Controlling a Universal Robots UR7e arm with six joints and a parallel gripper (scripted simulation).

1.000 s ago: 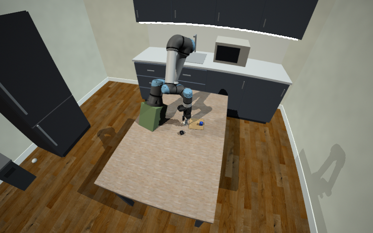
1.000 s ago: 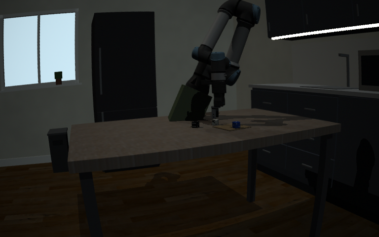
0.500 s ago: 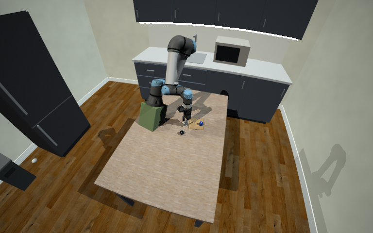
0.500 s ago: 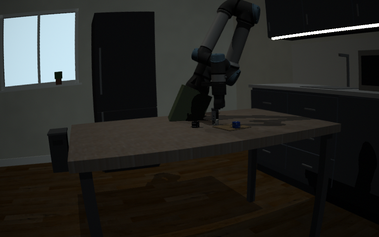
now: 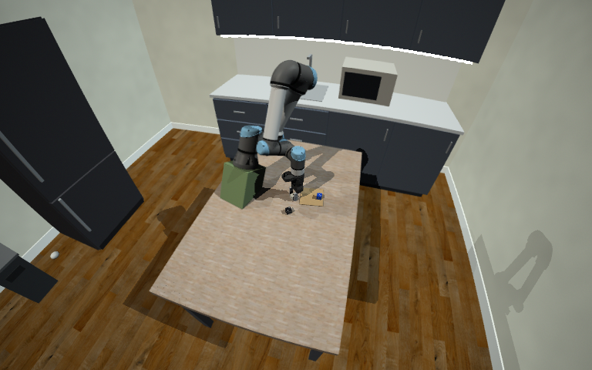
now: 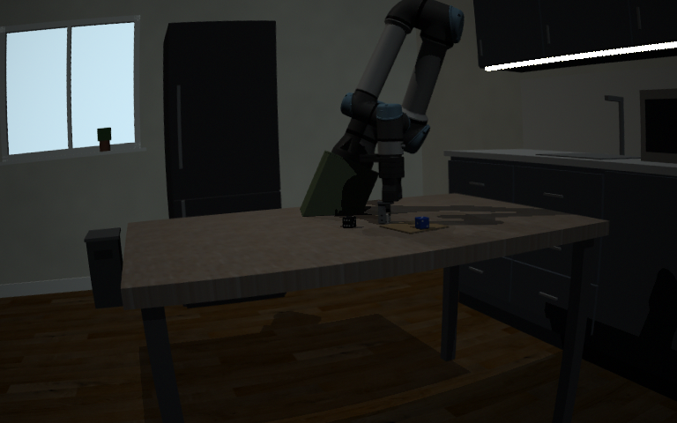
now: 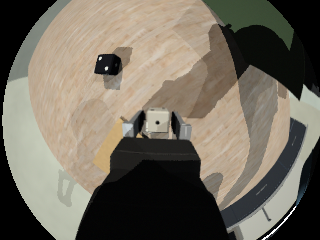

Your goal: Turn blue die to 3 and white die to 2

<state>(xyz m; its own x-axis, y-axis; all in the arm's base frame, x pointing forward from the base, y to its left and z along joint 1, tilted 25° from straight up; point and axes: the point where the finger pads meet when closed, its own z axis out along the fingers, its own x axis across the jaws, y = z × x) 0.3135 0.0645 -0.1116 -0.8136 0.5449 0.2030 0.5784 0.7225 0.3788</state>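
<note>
My gripper is now 1 cm above the white die. The rest, counted from my hand: black die: 11 cm to the right, 2 cm ahead, 1 cm below; blue die: 14 cm ahead, 6 cm to the left; tan mat: 10 cm ahead, 5 cm to the left, 2 cm below.
</note>
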